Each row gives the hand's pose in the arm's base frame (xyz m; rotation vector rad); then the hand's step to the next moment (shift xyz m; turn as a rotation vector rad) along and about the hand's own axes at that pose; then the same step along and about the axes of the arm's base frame.
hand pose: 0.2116 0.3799 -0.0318 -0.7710 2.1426 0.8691
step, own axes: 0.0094 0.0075 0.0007 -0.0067 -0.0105 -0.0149
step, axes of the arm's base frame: -0.0107 0.0026 -0.0050 0.0060 -0.0158 0.0095
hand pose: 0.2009 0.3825 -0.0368 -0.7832 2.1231 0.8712
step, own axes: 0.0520 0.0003 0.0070 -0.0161 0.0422 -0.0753
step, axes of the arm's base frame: -0.0273 -0.0080 -0.0441 -0.0497 -0.0284 0.0666
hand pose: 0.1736 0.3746 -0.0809 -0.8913 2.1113 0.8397
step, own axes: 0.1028 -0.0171 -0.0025 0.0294 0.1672 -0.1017
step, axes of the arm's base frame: -0.0419 -0.0459 -0.0837 -0.1800 0.0057 0.0820
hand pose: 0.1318 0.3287 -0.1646 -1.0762 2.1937 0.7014
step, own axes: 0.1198 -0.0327 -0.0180 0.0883 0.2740 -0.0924
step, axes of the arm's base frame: -0.0377 -0.0908 -0.0779 -0.2947 0.0389 0.0553
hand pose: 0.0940 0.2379 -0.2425 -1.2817 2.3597 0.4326
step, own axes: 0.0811 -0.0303 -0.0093 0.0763 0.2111 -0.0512
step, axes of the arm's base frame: -0.0159 -0.0783 -0.0345 -0.2268 0.0332 0.0212
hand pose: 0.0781 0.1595 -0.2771 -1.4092 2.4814 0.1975
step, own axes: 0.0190 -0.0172 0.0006 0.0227 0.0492 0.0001
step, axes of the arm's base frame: 0.0056 -0.0243 -0.0061 -0.0532 0.0068 -0.0080
